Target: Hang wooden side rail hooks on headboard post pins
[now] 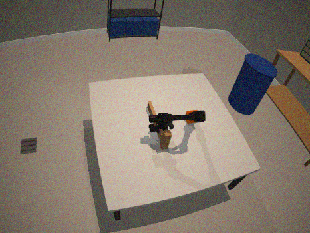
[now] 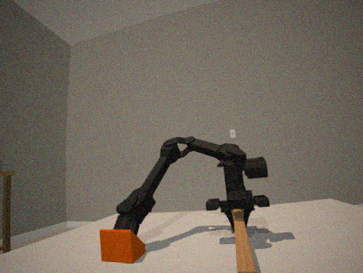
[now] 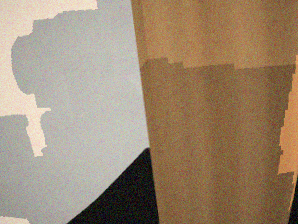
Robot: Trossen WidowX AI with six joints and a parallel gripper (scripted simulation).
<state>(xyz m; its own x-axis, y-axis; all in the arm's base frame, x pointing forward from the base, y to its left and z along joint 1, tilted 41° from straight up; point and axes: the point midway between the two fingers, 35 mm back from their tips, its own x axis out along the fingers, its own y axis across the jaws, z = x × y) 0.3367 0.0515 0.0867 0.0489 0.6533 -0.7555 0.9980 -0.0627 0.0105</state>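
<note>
The headboard post lies 110 mm to the left of my gripper tip and 50 mm above it.
</note>
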